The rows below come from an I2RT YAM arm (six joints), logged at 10 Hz.
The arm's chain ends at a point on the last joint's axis. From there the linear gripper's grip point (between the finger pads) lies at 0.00 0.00 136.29 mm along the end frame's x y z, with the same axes.
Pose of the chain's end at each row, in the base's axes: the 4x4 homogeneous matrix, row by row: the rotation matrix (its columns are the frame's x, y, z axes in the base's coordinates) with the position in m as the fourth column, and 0 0 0 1 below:
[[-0.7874 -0.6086 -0.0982 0.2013], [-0.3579 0.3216 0.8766 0.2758], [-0.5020 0.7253 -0.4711 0.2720], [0 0 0 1]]
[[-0.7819 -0.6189 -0.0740 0.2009], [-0.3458 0.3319 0.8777 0.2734], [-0.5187 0.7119 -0.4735 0.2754], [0 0 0 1]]
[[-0.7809 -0.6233 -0.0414 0.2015], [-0.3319 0.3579 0.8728 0.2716], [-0.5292 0.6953 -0.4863 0.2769], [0 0 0 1]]
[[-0.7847 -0.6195 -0.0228 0.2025], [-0.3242 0.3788 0.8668 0.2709], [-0.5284 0.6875 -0.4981 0.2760], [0 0 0 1]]
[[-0.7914 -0.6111 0.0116 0.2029], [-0.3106 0.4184 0.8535 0.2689], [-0.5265 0.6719 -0.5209 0.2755], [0 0 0 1]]
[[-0.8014 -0.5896 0.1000 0.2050], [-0.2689 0.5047 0.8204 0.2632], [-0.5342 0.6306 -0.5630 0.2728], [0 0 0 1]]
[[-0.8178 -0.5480 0.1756 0.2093], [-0.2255 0.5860 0.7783 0.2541], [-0.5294 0.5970 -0.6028 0.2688], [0 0 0 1]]
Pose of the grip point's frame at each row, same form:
[[-0.7874 -0.6086 -0.0982 0.1879], [-0.3579 0.3216 0.8766 0.3953], [-0.5020 0.7253 -0.4711 0.2078], [0 0 0 1]]
[[-0.7819 -0.6189 -0.0740 0.1908], [-0.3458 0.3319 0.8777 0.3930], [-0.5187 0.7119 -0.4735 0.2109], [0 0 0 1]]
[[-0.7809 -0.6233 -0.0414 0.1959], [-0.3319 0.3579 0.8728 0.3906], [-0.5292 0.6953 -0.4863 0.2106], [0 0 0 1]]
[[-0.7847 -0.6195 -0.0228 0.1994], [-0.3242 0.3788 0.8668 0.3890], [-0.5284 0.6875 -0.4981 0.2081], [0 0 0 1]]
[[-0.7914 -0.6111 0.0116 0.2045], [-0.3106 0.4184 0.8535 0.3852], [-0.5265 0.6719 -0.5209 0.2045], [0 0 0 1]]
[[-0.8014 -0.5896 0.1000 0.2186], [-0.2689 0.5047 0.8204 0.3750], [-0.5342 0.6306 -0.5630 0.1961], [0 0 0 1]]
[[-0.8178 -0.5480 0.1756 0.2332], [-0.2255 0.5860 0.7783 0.3602], [-0.5294 0.5970 -0.6028 0.1866], [0 0 0 1]]

